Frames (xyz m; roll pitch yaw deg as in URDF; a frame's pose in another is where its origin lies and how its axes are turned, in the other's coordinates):
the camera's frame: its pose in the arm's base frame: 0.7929 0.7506 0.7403 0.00 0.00 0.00
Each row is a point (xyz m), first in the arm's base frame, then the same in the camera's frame.
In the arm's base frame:
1: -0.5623 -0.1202 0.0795
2: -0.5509 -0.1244 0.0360
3: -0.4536 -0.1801 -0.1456
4: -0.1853 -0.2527 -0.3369
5: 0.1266 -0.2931 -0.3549
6: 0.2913 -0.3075 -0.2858
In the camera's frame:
1: -1.3552 -0.8708 -0.6608
2: -1.3438 -0.8750 -0.7043
3: -1.2465 -0.9307 -0.8859
4: -0.9782 -1.0033 -1.0772
5: -0.6663 -1.0437 -1.0952
6: -0.5016 -1.0581 -1.0261

